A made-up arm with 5 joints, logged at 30 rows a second.
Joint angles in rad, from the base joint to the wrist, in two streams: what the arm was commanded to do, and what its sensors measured. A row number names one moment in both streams.
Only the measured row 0 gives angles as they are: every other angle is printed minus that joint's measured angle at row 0.
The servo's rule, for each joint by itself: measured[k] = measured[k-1] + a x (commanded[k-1-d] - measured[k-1]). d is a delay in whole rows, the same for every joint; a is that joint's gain. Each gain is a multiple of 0.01, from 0.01 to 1. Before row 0 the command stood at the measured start. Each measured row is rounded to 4 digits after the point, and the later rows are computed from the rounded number. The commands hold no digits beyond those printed.
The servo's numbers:
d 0
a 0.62 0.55 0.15 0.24 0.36
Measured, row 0: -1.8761 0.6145 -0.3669 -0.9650 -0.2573
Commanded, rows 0 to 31: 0.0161 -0.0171 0.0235 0.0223 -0.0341; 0.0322 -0.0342 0.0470 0.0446 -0.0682; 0.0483 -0.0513 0.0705 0.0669 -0.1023; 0.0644 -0.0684 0.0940 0.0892 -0.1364; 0.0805 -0.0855 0.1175 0.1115 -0.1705; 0.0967 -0.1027 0.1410 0.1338 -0.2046; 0.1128 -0.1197 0.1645 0.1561 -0.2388; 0.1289 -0.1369 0.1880 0.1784 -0.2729; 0.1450 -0.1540 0.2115 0.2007 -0.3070; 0.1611 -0.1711 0.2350 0.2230 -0.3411; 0.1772 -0.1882 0.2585 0.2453 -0.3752; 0.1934 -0.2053 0.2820 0.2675 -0.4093; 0.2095 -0.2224 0.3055 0.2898 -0.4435; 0.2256 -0.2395 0.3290 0.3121 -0.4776; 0.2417 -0.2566 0.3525 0.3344 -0.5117; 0.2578 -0.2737 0.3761 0.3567 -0.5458; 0.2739 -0.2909 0.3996 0.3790 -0.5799; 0.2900 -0.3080 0.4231 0.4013 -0.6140; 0.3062 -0.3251 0.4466 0.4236 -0.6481; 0.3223 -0.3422 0.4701 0.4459 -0.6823; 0.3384 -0.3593 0.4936 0.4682 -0.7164; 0.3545 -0.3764 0.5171 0.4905 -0.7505; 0.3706 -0.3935 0.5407 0.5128 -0.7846; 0.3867 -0.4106 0.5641 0.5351 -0.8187; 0.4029 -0.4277 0.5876 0.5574 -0.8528; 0.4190 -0.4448 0.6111 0.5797 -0.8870; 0.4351 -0.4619 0.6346 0.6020 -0.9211; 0.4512 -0.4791 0.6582 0.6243 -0.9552; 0.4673 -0.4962 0.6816 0.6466 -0.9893; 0.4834 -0.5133 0.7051 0.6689 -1.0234; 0.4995 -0.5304 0.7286 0.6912 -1.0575; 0.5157 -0.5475 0.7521 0.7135 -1.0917
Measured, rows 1 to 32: 0.0100 -0.0094 0.0035 0.0054 -0.0123; 0.0238 -0.0230 0.0100 0.0148 -0.0324; 0.0390 -0.0386 0.0191 0.0273 -0.0576; 0.0547 -0.0550 0.0303 0.0422 -0.0860; 0.0707 -0.0718 0.0434 0.0588 -0.1164; 0.0868 -0.0888 0.0580 0.0768 -0.1482; 0.1029 -0.1058 0.0740 0.0958 -0.1808; 0.1190 -0.1229 0.0911 0.1156 -0.2140; 0.1351 -0.1400 0.1092 0.1360 -0.2475; 0.1512 -0.1571 0.1281 0.1569 -0.2812; 0.1673 -0.1742 0.1477 0.1781 -0.3150; 0.1835 -0.1913 0.1678 0.1996 -0.3489; 0.1996 -0.2084 0.1885 0.2212 -0.3830; 0.2157 -0.2255 0.2096 0.2430 -0.4171; 0.2318 -0.2426 0.2310 0.2649 -0.4512; 0.2479 -0.2597 0.2528 0.2869 -0.4853; 0.2640 -0.2769 0.2748 0.3090 -0.5194; 0.2801 -0.2940 0.2970 0.3312 -0.5535; 0.2963 -0.3111 0.3194 0.3534 -0.5876; 0.3124 -0.3282 0.3420 0.3756 -0.6217; 0.3285 -0.3453 0.3647 0.3978 -0.6558; 0.3446 -0.3624 0.3876 0.4200 -0.6899; 0.3607 -0.3795 0.4106 0.4423 -0.7240; 0.3768 -0.3966 0.4336 0.4646 -0.7581; 0.3930 -0.4137 0.4567 0.4869 -0.7922; 0.4091 -0.4308 0.4799 0.5092 -0.8263; 0.4252 -0.4479 0.5031 0.5315 -0.8604; 0.4413 -0.4651 0.5264 0.5538 -0.8945; 0.4574 -0.4822 0.5497 0.5761 -0.9286; 0.4735 -0.4993 0.5730 0.5984 -0.9627; 0.4896 -0.5164 0.5963 0.6207 -0.9968; 0.5058 -0.5335 0.6197 0.6430 -1.0310
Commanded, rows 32 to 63: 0.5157 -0.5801 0.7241 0.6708 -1.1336; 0.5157 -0.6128 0.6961 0.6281 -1.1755; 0.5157 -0.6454 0.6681 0.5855 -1.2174; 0.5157 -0.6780 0.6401 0.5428 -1.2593; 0.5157 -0.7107 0.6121 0.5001 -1.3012; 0.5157 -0.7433 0.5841 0.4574 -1.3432; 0.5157 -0.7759 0.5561 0.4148 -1.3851; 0.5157 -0.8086 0.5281 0.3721 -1.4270; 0.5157 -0.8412 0.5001 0.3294 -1.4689; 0.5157 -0.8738 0.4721 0.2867 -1.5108; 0.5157 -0.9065 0.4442 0.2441 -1.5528; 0.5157 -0.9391 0.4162 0.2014 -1.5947; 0.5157 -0.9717 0.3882 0.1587 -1.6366; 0.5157 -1.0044 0.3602 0.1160 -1.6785; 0.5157 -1.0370 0.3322 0.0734 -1.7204; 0.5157 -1.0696 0.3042 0.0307 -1.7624; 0.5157 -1.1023 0.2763 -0.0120 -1.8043; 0.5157 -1.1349 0.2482 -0.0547 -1.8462; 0.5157 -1.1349 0.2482 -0.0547 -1.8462; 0.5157 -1.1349 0.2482 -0.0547 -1.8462; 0.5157 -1.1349 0.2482 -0.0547 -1.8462; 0.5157 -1.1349 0.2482 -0.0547 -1.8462; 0.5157 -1.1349 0.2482 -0.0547 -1.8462; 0.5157 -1.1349 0.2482 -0.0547 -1.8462; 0.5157 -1.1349 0.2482 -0.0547 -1.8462; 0.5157 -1.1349 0.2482 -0.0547 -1.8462; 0.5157 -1.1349 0.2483 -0.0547 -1.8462; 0.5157 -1.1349 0.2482 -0.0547 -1.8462; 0.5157 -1.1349 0.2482 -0.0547 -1.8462; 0.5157 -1.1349 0.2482 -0.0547 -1.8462; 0.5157 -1.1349 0.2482 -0.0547 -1.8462; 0.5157 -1.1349 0.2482 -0.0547 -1.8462
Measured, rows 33 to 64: 0.5119 -0.5591 0.6354 0.6497 -1.0679; 0.5143 -0.5886 0.6445 0.6445 -1.1066; 0.5152 -0.6198 0.6480 0.6303 -1.1465; 0.5155 -0.6518 0.6468 0.6093 -1.1871; 0.5156 -0.6842 0.6416 0.5831 -1.2282; 0.5157 -0.7167 0.6330 0.5529 -1.2696; 0.5157 -0.7493 0.6215 0.5198 -1.3112; 0.5157 -0.7819 0.6075 0.4844 -1.3529; 0.5157 -0.8145 0.5914 0.4472 -1.3947; 0.5157 -0.8471 0.5735 0.4087 -1.4365; 0.5157 -0.8798 0.5541 0.3692 -1.4784; 0.5157 -0.9124 0.5334 0.3289 -1.5203; 0.5157 -0.9450 0.5116 0.2881 -1.5622; 0.5157 -0.9777 0.4889 0.2468 -1.6041; 0.5157 -1.0103 0.4654 0.2052 -1.6460; 0.5157 -1.0429 0.4412 0.1633 -1.6879; 0.5157 -1.0756 0.4165 0.1212 -1.7298; 0.5157 -1.1082 0.3913 0.0790 -1.7717; 0.5157 -1.1229 0.3698 0.0469 -1.7985; 0.5157 -1.1295 0.3516 0.0225 -1.8157; 0.5157 -1.1325 0.3361 0.0040 -1.8267; 0.5157 -1.1338 0.3229 -0.0101 -1.8337; 0.5157 -1.1344 0.3117 -0.0208 -1.8382; 0.5157 -1.1347 0.3022 -0.0289 -1.8411; 0.5157 -1.1348 0.2941 -0.0351 -1.8429; 0.5157 -1.1349 0.2872 -0.0398 -1.8441; 0.5157 -1.1349 0.2814 -0.0434 -1.8449; 0.5157 -1.1349 0.2764 -0.0461 -1.8454; 0.5157 -1.1349 0.2722 -0.0482 -1.8457; 0.5157 -1.1349 0.2686 -0.0498 -1.8459; 0.5157 -1.1349 0.2655 -0.0510 -1.8460; 0.5157 -1.1349 0.2629 -0.0519 -1.8461
